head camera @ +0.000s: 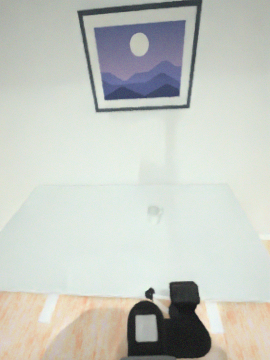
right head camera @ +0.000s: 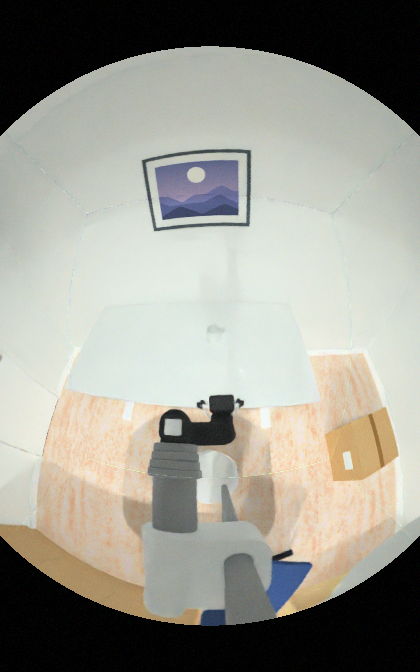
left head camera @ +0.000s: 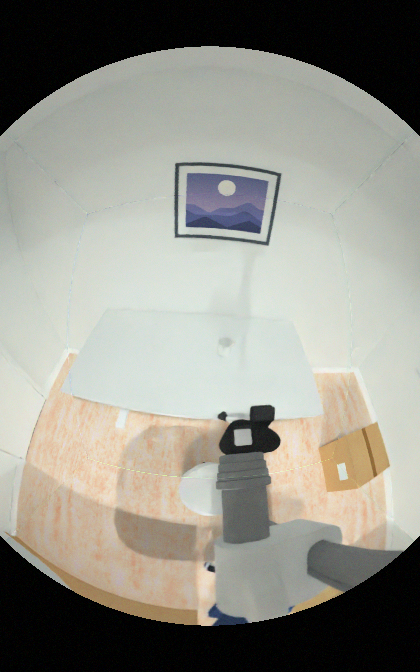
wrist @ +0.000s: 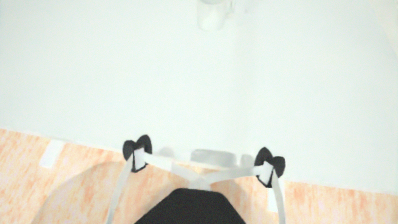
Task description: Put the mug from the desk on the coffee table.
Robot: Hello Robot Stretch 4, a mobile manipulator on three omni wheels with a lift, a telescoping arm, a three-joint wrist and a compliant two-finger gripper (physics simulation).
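Places are measured from the robot's base along level axes (x right, y up, z back), in metres.
Pixels of known places: gripper, fingertip midpoint: [wrist: 203,153].
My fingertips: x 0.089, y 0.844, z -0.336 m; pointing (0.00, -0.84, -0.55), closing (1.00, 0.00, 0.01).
Behind a point stands the place of what it marks.
A pale, whitish mug [head camera: 153,212] @[x 0.076, y 0.720, z -0.824 m] [left head camera: 224,346] [right head camera: 215,333] [wrist: 211,15] @[x 0.077, y 0.749, z -0.748 m] stands on the white desk [head camera: 75,240] @[x -0.383, y 0.693, z -0.664 m] [left head camera: 130,365] [right head camera: 120,360] [wrist: 100,75] @[x -0.181, y 0.693, z -0.560 m], with its handle to the right in the wrist view. My gripper [wrist: 203,153] @[x 0.089, y 0.844, z -0.336 m] [right head camera: 220,403] is open, its fingertips wide apart with nothing between them. It points down near the desk's front edge, on the near side of the mug and apart from it. In the head camera view part of the gripper is hidden behind the wrist. The coffee table cannot be made out in these views.
A cardboard box [left head camera: 352,457] [right head camera: 360,445] stands on the floor right of the desk. A framed picture [head camera: 140,60] @[x 0.037, y 1.497, z -1.134 m] [left head camera: 227,202] [right head camera: 196,190] hangs on the wall behind the desk. Part of a blue chair [right head camera: 290,580] shows low in the right head camera view. A white round object [left head camera: 200,490] lies below the arm.
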